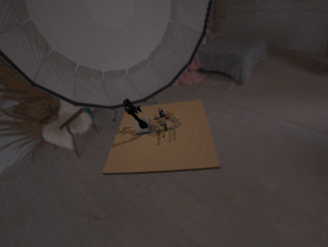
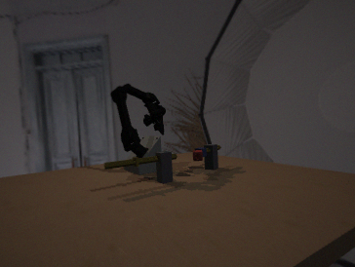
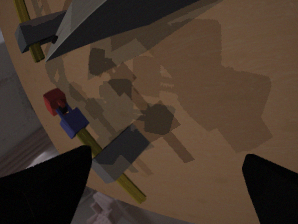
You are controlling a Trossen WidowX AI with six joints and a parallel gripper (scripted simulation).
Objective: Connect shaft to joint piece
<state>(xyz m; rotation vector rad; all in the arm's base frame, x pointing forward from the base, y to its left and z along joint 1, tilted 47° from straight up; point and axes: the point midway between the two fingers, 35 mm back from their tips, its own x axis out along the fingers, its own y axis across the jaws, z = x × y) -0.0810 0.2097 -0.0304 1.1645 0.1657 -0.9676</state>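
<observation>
Now: gripper tip 35 cm short of the red joint piece, 4 cm to the left of it and 11 cm above it.
</observation>
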